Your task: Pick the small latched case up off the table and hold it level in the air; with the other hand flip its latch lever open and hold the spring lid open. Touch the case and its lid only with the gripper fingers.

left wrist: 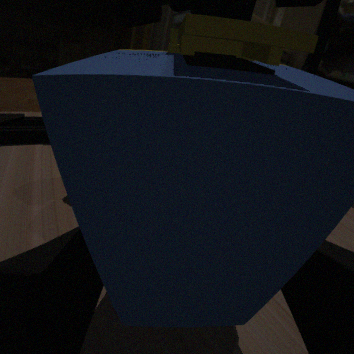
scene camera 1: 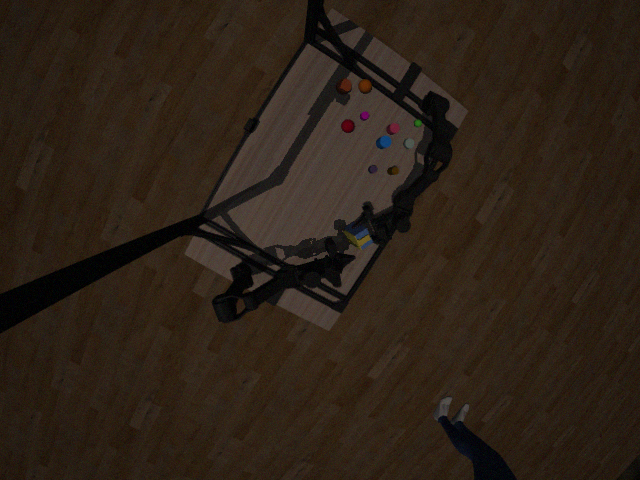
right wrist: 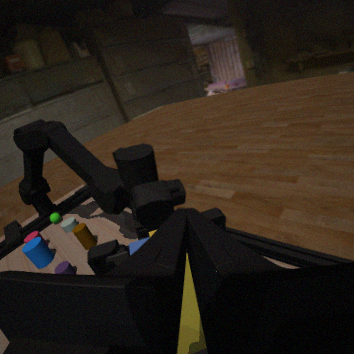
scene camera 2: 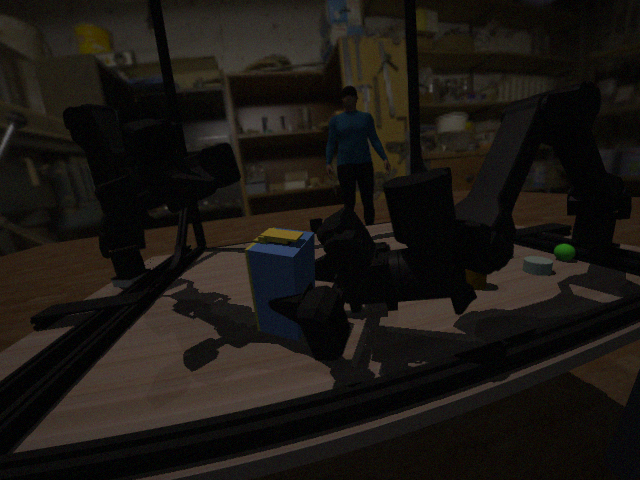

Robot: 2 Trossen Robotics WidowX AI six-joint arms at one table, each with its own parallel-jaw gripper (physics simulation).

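Frame: origin at the left arm's base, x left, y ahead, z down, level; centimetres.
Seen in the pictures: left gripper, fingertip midpoint: [left wrist: 191, 220] [scene camera 2: 282, 287]; right gripper, fingertip midpoint: [scene camera 1: 355, 256] [right wrist: 184, 215] [scene camera 2: 215, 184]; left arm's base, link origin: [scene camera 1: 427, 105] [right wrist: 47, 211] [scene camera 2: 591, 243]; right arm's base, link origin: [scene camera 1: 242, 271] [scene camera 2: 131, 274].
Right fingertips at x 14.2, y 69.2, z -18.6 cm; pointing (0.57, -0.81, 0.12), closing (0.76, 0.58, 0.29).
Note:
Offsets run from my right fingertips to a thing's top centre. "spot": to the spot under its first point. Level surfaces: height alone.
The small case @[dx -0.5, dy -6.5, dz +6.1 cm] [scene camera 1: 361, 234] [scene camera 2: 280, 286] [left wrist: 197, 197] is a blue box with a yellow side. A flat yellow latch piece @[spot: dx +1.0, dy -7.1, dz +6.6 cm] [scene camera 2: 280, 234] [left wrist: 242, 42] lies on its top face. My left gripper [scene camera 1: 371, 232] [scene camera 2: 320, 281] is shut on the case from its right side and holds it upright a little above the table @[dz +20.6 cm] [scene camera 1: 304, 157]. My right gripper [scene camera 1: 348, 259] [right wrist: 184, 215] is shut and empty. It sits close by the case's yellow side, which shows through the gap below its fingers in the right wrist view. I cannot tell whether it touches the case.
Several coloured cylinders and balls stand at the far end of the table, among them a blue cylinder @[dx -17.8, dy -42.8, dz +14.9 cm] [scene camera 1: 384, 142] [right wrist: 36, 252], a red one @[dx -33.1, dy -37.2, dz +15.2 cm] [scene camera 1: 348, 126] and a pale one @[dx -9.0, dy -51.2, dz +18.4 cm] [scene camera 2: 537, 265]. Black frame rails [scene camera 1: 237, 143] edge the table. A person [scene camera 2: 351, 143] stands behind.

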